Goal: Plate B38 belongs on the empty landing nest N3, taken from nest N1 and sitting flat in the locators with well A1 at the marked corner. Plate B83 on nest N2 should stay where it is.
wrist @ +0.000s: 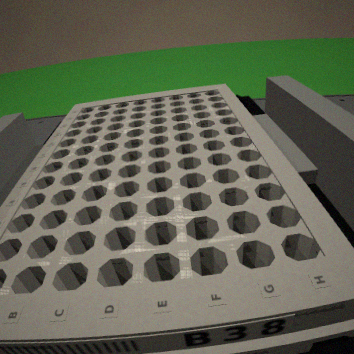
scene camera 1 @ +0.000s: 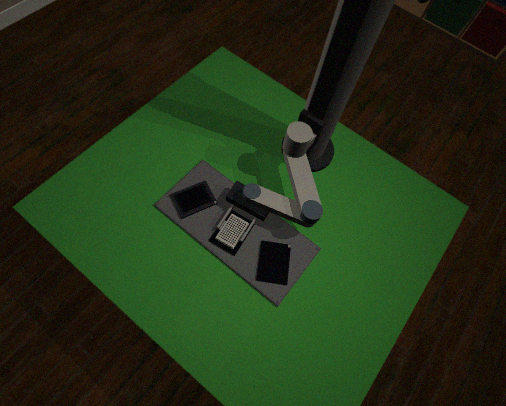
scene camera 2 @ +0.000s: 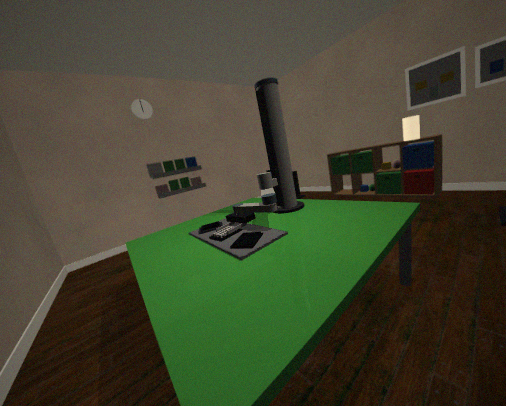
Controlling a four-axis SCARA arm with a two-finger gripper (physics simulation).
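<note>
Plate B38 (scene camera 1: 232,231) (scene camera 2: 226,231) (wrist: 160,200) is pale, with a grid of wells. It lies level at the middle black nest (scene camera 1: 223,248); whether it is fully seated is unclear. My gripper (scene camera 1: 234,229) (wrist: 145,115) is shut on it, one finger along each long side. The B38 label and letters B to H show in the wrist view; corner A1 does not show there. A dark, raised shape (scene camera 1: 192,199) (scene camera 2: 210,226) at the left nest may be plate B83; no label is readable. The right nest (scene camera 1: 274,262) (scene camera 2: 247,240) looks flat and black, with a small pale corner mark.
The nests stand on a grey board (scene camera 1: 300,260) (scene camera 2: 270,234) on the green table top (scene camera 1: 375,280) (scene camera 2: 280,290). The arm's column (scene camera 1: 345,65) (scene camera 2: 277,145) rises behind the board. The arm's links (scene camera 1: 304,182) reach from it to the dark gripper body (scene camera 1: 237,192) beside the middle nest.
</note>
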